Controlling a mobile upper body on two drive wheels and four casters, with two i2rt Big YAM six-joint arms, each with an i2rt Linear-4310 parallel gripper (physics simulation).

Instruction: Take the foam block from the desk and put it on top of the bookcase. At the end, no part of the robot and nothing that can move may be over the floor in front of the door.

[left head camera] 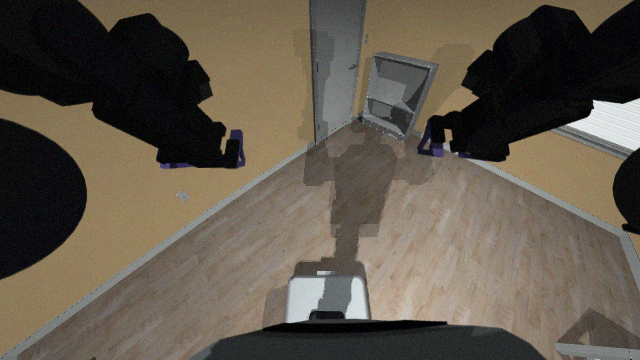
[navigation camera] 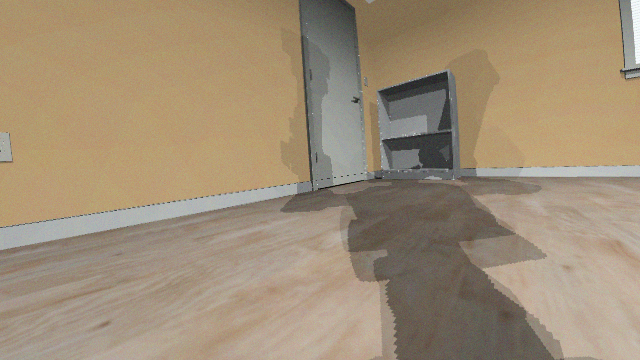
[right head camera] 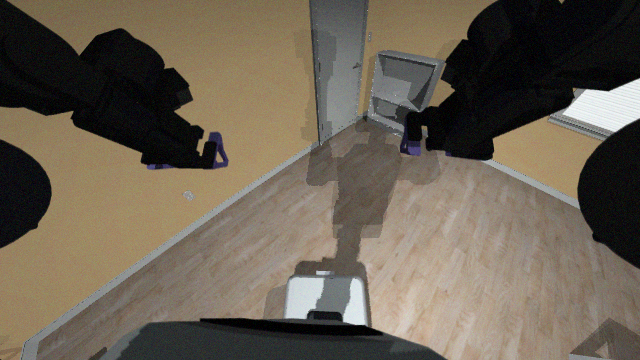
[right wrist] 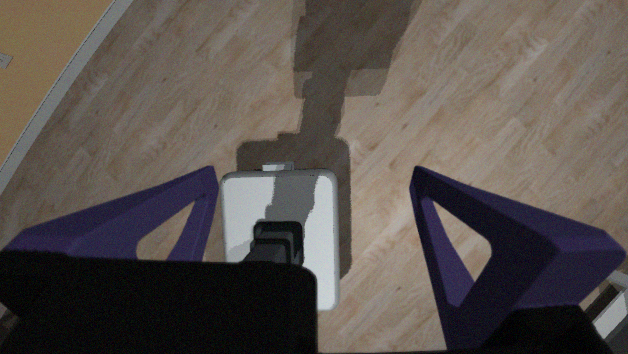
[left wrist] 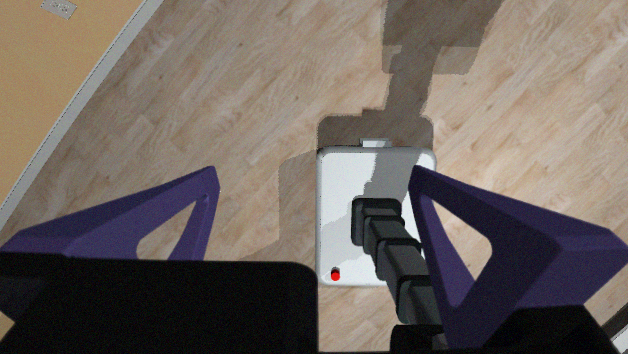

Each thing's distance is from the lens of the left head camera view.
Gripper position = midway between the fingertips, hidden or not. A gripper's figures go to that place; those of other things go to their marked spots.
left gripper [left head camera: 222, 162]: 38 cm
right gripper [left head camera: 439, 152]: 41 cm
